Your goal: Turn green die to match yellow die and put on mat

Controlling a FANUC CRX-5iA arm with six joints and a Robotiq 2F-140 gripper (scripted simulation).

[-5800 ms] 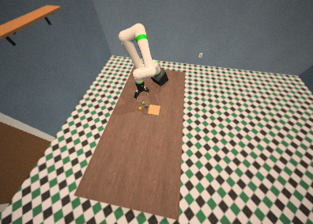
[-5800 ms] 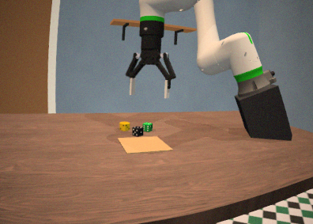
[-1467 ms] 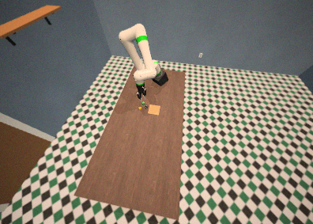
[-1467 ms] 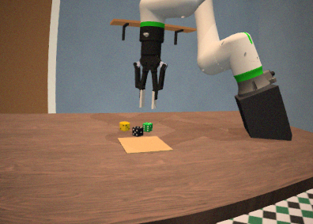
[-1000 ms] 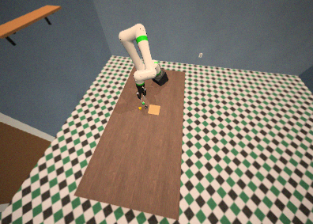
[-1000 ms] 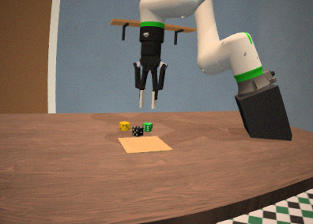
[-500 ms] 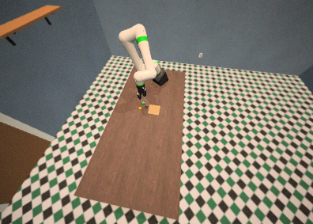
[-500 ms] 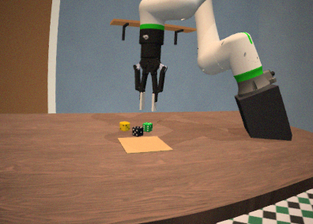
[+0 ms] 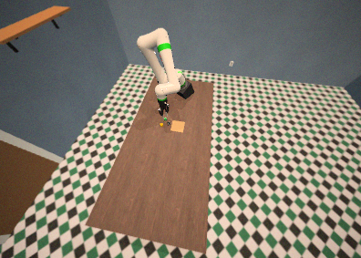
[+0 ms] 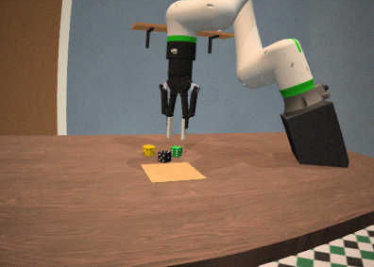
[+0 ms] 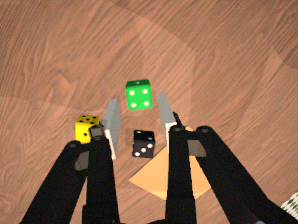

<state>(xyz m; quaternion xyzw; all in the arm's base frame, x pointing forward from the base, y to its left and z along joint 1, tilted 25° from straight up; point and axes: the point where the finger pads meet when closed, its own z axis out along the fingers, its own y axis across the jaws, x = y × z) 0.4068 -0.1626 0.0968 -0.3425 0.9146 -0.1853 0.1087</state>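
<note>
Now: the green die 8 cm below my hand. From my hand the other things lie so: yellow die (8 cm below, 8 cm ahead, 3 cm to the right); black die (8 cm below, 6 cm ahead, 5 cm to the left); mat (15 cm to the left, 9 cm below, 9 cm ahead).
</note>
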